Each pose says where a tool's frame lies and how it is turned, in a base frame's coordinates. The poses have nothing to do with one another.
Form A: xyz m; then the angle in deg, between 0 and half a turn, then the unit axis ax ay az.
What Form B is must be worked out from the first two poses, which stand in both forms.
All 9 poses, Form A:
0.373 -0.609 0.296 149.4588 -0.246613 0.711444 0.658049
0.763 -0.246 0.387 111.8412 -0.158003 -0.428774 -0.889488
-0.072 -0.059 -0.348 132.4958 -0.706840 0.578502 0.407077
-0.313 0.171 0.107 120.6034 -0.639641 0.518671 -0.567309
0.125 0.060 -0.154 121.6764 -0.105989 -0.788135 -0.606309
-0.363 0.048 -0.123 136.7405 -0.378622 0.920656 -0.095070
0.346 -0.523 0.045 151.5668 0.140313 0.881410 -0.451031
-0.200 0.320 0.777 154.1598 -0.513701 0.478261 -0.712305
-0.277 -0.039 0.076 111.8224 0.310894 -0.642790 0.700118
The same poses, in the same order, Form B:
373 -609 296 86.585 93.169 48.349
763 -246 387 107.027 44.479 147.485
-72 -59 -348 93.473 113.446 -7.931
-313 171 107 6.115 91.341 -95.809
125 60 -154 124.965 87.964 140.284
-363 48 -123 8.873 135.450 -35.838
346 -523 45 -69.722 119.805 -51.632
-200 320 777 -25.103 86.330 -119.195
-277 -39 76 -108.217 72.504 -159.840

